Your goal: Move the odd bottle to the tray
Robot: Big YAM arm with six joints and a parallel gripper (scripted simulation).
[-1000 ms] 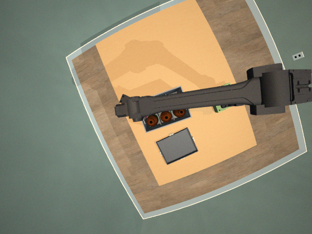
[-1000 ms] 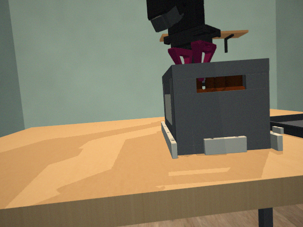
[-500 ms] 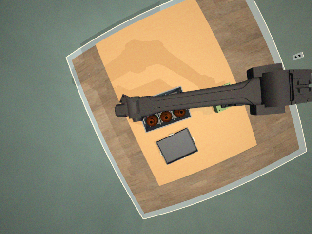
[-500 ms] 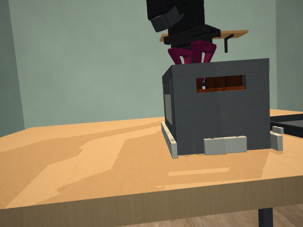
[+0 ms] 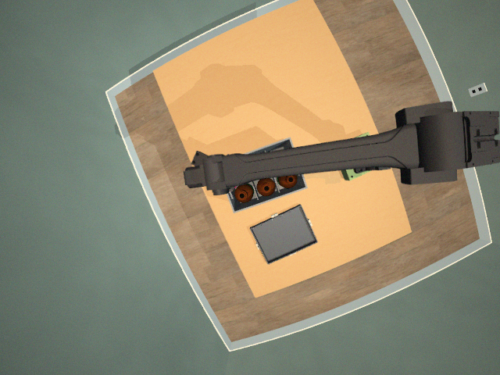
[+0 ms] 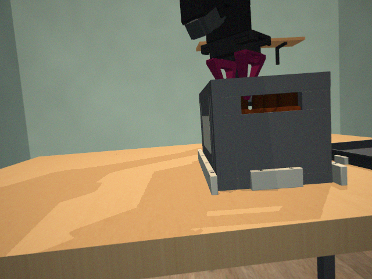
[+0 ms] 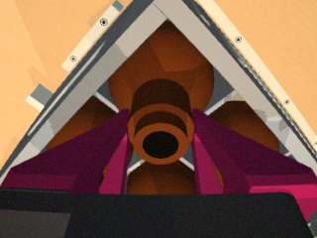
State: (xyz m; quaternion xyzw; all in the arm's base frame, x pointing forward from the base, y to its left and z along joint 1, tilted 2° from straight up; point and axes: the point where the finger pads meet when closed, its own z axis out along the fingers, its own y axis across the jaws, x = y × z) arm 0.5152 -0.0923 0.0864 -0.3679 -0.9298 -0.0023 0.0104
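My hand is 90 mm past the dark grey crate, 40 mm to the right of it and 70 mm above it. From my hand the other things lie so: grey tray: 110 mm behind, 330 mm to the left, 140 mm below.
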